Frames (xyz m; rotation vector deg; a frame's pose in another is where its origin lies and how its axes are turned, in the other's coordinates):
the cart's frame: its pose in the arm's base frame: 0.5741 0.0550 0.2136 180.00 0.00 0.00
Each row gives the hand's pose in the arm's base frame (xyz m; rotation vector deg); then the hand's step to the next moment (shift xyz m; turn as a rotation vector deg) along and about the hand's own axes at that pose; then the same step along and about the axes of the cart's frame.
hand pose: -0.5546 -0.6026 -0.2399 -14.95 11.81 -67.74
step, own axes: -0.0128 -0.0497 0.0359 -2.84 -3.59 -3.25
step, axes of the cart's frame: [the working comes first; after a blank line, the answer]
step, axes of the arm's base frame: -0.0380 -0.0024 0.0497 -5.16 1.07 -1.93

-0.0380 0.0024 -0.0497 -5.16 -1.07 1.93
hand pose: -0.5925 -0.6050 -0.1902 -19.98 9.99 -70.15
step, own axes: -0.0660 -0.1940 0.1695 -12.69 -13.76 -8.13
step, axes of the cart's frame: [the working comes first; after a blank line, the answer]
step, axes of the arm's base frame: -0.1408 0.0332 0.2232 -19.03 6.51 -3.44

-0.1408 -0.0332 -0.2232 -19.03 -6.51 3.44
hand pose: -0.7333 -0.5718 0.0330 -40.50 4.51 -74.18
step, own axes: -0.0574 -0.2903 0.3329 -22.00 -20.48 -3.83
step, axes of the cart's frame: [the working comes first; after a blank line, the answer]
step, axes of the arm's base frame: -0.1197 0.1680 0.3948 -25.68 16.08 0.40

-0.1197 -0.1680 -0.3948 -25.68 -16.08 -0.40
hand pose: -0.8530 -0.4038 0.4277 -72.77 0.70 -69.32
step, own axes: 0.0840 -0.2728 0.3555 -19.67 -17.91 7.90
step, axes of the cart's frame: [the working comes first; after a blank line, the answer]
step, axes of the arm's base frame: 0.0657 0.2433 0.3799 -15.93 22.30 4.38

0.0657 -0.2433 -0.3799 -15.93 -22.30 -4.38
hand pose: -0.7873 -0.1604 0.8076 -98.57 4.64 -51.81
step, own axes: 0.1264 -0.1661 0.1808 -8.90 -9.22 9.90
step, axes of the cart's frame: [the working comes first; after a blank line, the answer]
step, axes of the arm's base frame: 0.1338 0.1434 0.1944 -3.84 15.54 2.48

0.1338 -0.1434 -0.1944 -3.84 -15.54 -2.48
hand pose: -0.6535 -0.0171 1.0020 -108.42 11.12 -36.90
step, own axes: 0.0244 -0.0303 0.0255 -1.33 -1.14 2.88
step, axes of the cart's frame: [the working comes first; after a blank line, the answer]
step, axes of the arm's base frame: 0.0288 0.0228 0.0285 0.19 3.36 -0.23

0.0288 -0.0228 -0.0285 0.19 -3.36 0.23
